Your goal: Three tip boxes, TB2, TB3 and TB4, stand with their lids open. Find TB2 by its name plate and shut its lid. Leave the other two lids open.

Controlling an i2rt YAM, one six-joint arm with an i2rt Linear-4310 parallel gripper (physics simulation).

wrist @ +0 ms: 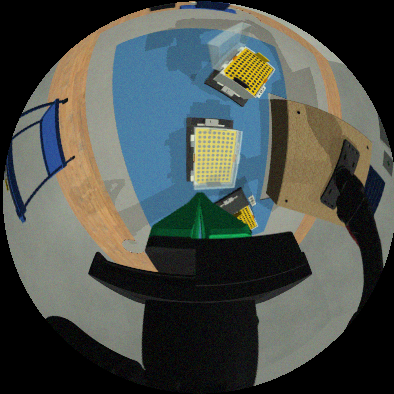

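Seen in the pictures: gripper, fingertip midpoint: (199, 197); arm's base, origin of the base link: (341, 176).
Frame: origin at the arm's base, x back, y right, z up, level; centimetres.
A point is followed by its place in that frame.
Note:
The middle tip box (215, 157) {x -31.9, y -6.2, z -11.6 cm} has its clear lid lying over its pale-looking yellow tip rack; whether it is fully down I cannot tell, and its name plate does not show. The upper tip box (249, 71) {x -26.9, y 13.9, z -13.6 cm} stands tilted in view with its clear lid (227, 45) {x -33.0, y 17.5, z -10.5 cm} raised at its upper left; its small white plate (261, 91) {x -20.1, y 12.0, z -19.1 cm} is too blurred to read surely. The lower tip box (247, 217) {x -17.7, y -23.7, z -13.7 cm} is partly hidden behind my fingers; its plate (252, 200) {x -13.9, y -21.5, z -19.1 cm} is also unclear and its lid cannot be made out. My green-fingered gripper (199, 197) {x -36.6, y -6.9, z -0.1 cm} is shut and empty, its tips by the middle box's lower edge in view.
The boxes stand on a blue mat (140, 125) {x -47.2, y -1.3, z -19.3 cm}. A brown block-like box (310, 150) {x -9.3, y 1.1, z -8.3 cm} stands at the right, with a black fitting (333, 180) {x -2.6, y -2.4, z -1.2 cm} and a thick black cable-like part by it. A wooden edge (77, 150) and a blue-framed object (51, 140) are at the left.

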